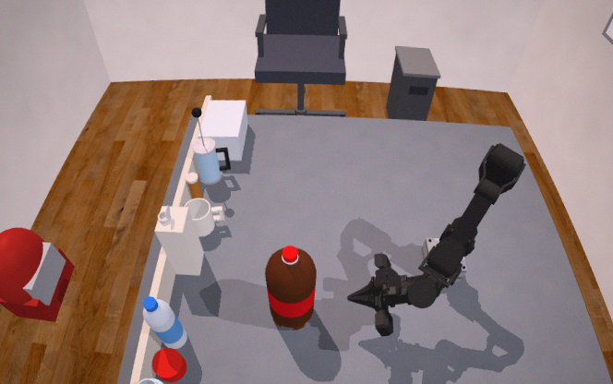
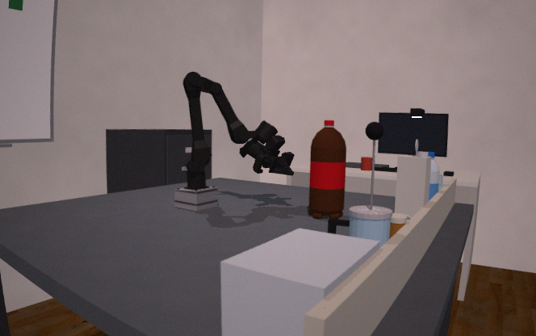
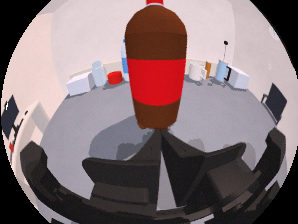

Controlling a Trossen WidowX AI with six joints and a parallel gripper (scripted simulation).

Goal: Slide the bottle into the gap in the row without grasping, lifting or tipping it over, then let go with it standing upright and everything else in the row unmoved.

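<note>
Now: hand 160 mm short of the brown cola bottle, 10 mm to the right of it and 10 mm below it. From my hand the other things lie so: red cup 430 mm ahead, 220 mm to the left, 110 mm below; then white mug 480 mm ahead, 210 mm to the right, 100 mm below; then water bottle 440 mm ahead, 140 mm to the left, 30 mm below.
</note>
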